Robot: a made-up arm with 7 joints.
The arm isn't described. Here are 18 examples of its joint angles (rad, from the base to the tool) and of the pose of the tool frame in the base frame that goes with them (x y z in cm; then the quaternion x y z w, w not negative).
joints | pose
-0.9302 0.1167 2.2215 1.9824 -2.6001 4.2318 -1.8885 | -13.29 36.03 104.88 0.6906 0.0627 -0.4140 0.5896
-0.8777 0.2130 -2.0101 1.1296 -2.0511 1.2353 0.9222 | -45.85 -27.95 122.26 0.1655 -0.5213 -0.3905 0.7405
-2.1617 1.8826 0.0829 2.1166 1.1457 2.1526 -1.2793 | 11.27 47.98 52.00 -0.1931 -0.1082 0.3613 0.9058
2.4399 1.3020 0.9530 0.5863 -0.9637 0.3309 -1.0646 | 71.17 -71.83 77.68 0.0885 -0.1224 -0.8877 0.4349
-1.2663 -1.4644 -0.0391 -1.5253 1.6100 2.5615 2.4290 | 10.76 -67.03 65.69 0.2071 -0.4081 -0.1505 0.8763
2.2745 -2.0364 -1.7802 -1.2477 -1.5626 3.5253 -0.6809 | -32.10 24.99 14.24 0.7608 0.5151 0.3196 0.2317
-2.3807 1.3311 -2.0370 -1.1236 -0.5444 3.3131 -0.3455 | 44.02 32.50 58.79 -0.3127 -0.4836 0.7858 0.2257
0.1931 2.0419 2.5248 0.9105 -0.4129 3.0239 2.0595 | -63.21 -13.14 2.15 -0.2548 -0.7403 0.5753 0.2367
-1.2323 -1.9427 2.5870 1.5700 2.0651 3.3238 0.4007 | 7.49 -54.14 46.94 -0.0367 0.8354 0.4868 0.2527
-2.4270 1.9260 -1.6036 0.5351 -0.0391 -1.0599 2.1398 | 30.12 82.26 6.38 0.5776 0.0331 -0.6322 0.5153
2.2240 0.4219 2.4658 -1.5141 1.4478 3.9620 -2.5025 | 41.71 -2.33 106.93 -0.4014 -0.6520 0.6172 0.1811
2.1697 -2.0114 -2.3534 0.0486 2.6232 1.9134 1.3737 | -18.84 84.92 13.46 -0.7150 -0.1598 0.1728 0.6584
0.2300 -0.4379 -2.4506 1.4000 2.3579 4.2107 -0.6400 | 34.53 -38.09 100.53 -0.8227 -0.3585 -0.1660 0.4088
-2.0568 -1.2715 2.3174 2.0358 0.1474 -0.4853 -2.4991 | 12.75 -27.92 74.17 0.0607 -0.8932 -0.3968 0.2026
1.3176 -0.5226 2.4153 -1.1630 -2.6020 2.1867 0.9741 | 46.74 20.50 105.43 -0.4373 0.1593 -0.5705 0.6767
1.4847 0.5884 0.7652 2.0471 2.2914 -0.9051 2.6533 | -41.33 -9.58 80.67 0.5909 0.2046 -0.3031 0.7190
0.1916 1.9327 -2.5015 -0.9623 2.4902 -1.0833 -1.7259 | -80.76 -26.59 56.30 0.5323 0.4311 0.3605 0.6331
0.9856 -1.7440 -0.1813 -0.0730 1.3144 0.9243 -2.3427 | 68.79 74.07 18.74 -0.1853 -0.7954 -0.5555 0.1566
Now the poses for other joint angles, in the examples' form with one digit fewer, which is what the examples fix.
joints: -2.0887 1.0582 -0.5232 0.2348 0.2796 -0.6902 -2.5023
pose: 17.3 75.2 109.4 0.657 0.019 -0.456 0.600
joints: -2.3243 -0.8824 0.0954 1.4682 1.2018 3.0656 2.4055
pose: -39.2 -33.3 58.2 -0.644 0.134 0.742 0.129
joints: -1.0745 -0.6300 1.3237 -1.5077 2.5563 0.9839 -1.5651
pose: -25.5 -45.2 115.7 0.683 -0.222 -0.692 0.071
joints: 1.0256 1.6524 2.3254 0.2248 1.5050 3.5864 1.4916
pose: -32.6 -60.8 14.9 -0.260 0.190 0.826 0.463
